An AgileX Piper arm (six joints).
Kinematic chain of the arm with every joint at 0, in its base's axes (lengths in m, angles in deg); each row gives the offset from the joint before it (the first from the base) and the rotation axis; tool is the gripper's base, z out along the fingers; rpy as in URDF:
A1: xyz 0 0 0.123 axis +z
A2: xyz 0 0 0 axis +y
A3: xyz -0.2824 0 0.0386 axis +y
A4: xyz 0.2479 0 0.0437 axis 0.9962 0 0.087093
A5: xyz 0 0 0 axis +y
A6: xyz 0.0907 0 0.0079 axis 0.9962 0 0.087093
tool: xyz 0 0 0 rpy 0 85.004 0
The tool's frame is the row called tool.
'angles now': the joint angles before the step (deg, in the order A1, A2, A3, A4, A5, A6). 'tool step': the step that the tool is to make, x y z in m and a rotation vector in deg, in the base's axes. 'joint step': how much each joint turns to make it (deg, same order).
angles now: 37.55, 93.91, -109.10, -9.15, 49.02, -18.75
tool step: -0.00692, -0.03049, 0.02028, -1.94, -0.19, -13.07
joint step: -0.24, -1.72, -3.29, -13.31, 8.87, 11.37
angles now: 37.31, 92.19, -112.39, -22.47, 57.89, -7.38
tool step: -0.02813, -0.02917, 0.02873, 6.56, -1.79, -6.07
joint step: -0.32, -5.52, -0.06, -2.80, 3.02, 7.37
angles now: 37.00, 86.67, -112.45, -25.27, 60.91, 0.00
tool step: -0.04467, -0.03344, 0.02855, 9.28, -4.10, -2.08
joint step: -0.01, -8.92, 3.22, -0.09, -0.95, 6.19
